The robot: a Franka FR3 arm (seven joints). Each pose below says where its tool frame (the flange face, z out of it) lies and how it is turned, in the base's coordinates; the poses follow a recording.
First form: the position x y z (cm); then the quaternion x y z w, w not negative.
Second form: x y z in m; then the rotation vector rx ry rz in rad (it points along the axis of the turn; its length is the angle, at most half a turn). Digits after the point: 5 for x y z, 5 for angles.
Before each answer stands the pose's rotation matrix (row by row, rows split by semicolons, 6 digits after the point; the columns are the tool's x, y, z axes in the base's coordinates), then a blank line. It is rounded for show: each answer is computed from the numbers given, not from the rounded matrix.
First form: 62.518 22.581 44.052 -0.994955 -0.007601 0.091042 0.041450
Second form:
0.983307 0.007578 -0.181796; 0.022673 -0.996448 0.081098; -0.180535 -0.083866 -0.979987

0.62518 0.22581 0.44052 -3.04586 -0.02327 0.27871
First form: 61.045 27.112 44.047 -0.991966 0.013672 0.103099 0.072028
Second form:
0.978367 -0.041976 -0.202572; -0.012272 -0.989250 0.145718; -0.206511 -0.140079 -0.968365

0.61045 0.27112 0.44047 -2.98107 0.04109 0.30983
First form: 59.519 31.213 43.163 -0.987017 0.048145 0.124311 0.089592
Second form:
0.964458 -0.117314 -0.236767; -0.072765 -0.979311 0.188827; -0.254021 -0.164888 -0.953040

0.59519 0.31213 0.43163 -2.93551 0.14319 0.36972
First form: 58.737 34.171 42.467 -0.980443 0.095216 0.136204 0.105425
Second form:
0.944765 -0.215426 -0.247004; -0.157989 -0.959639 0.232664; -0.287157 -0.180789 -0.940668

0.58737 0.34171 0.42467 -2.88914 0.28058 0.40136
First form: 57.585 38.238 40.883 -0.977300 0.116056 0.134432 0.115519
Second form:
0.936918 -0.257902 -0.235947; -0.195784 -0.946373 0.256996; -0.289574 -0.194590 -0.937167

0.57585 0.38238 0.40883 -2.86315 0.34000 0.39384
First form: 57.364 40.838 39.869 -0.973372 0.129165 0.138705 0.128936
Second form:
0.928155 -0.287219 -0.236715; -0.215683 -0.933384 0.286837; -0.303331 -0.215174 -0.928273

0.57364 0.40838 0.39869 -2.82985 0.37552 0.40325
